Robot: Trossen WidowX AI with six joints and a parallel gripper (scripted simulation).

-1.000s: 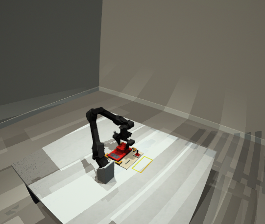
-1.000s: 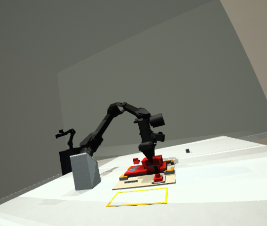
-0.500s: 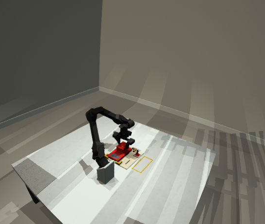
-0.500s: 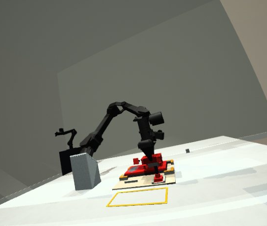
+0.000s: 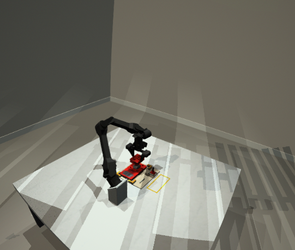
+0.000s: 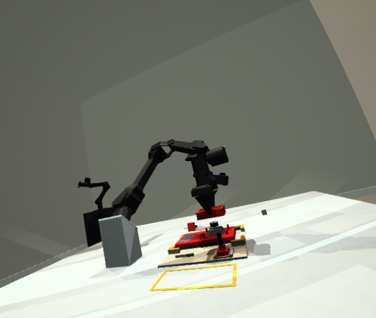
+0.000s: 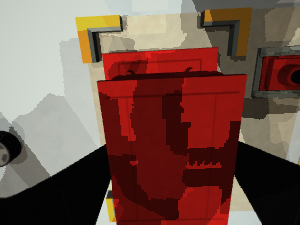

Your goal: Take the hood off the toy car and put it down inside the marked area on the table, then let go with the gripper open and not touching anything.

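Right now my gripper tip is 80 mm above the tan plate, 30 mm past it and 20 mm to the left of it. Also, from my gripper tip: hood (10 mm above).
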